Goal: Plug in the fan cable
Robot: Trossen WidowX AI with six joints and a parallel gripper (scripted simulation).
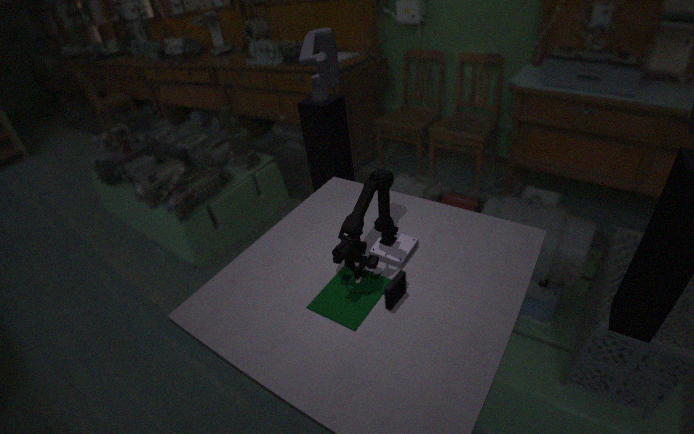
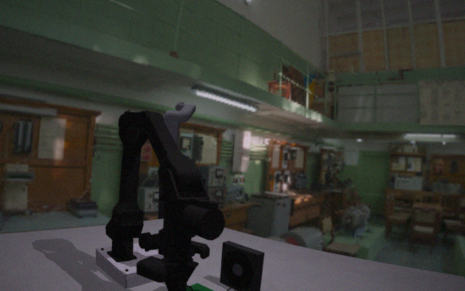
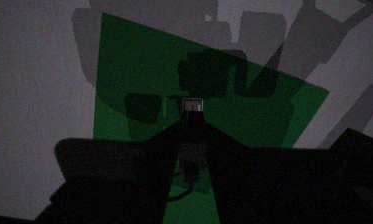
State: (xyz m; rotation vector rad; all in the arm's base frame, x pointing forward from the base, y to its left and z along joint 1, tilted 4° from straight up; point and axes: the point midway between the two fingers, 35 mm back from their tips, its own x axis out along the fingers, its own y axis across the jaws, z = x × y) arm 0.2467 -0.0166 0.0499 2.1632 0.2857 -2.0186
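Right now my gripper tip is 10 mm short of the dark plug and 10 mm below it. Also, from my gripper tip: black fan 20 mm ahead, 190 mm to the left, 20 mm above; green board 90 mm ahead, 10 mm to the left, 60 mm below.
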